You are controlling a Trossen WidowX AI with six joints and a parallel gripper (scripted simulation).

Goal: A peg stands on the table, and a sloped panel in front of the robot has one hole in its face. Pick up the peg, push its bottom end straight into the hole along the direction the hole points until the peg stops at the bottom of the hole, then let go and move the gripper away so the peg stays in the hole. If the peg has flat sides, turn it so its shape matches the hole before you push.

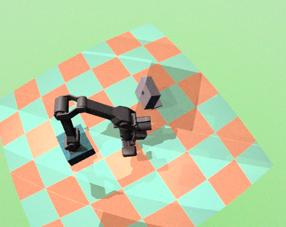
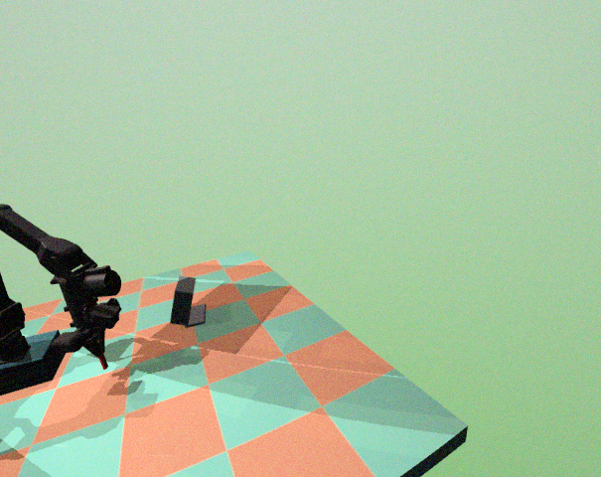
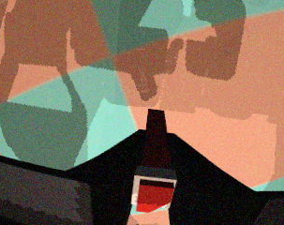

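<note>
The grey sloped panel lies 22 cm ahead of my gripper tip and 20 cm to the left of it. From my gripper tip the other things lie so: red peg (2 cm above).
</note>
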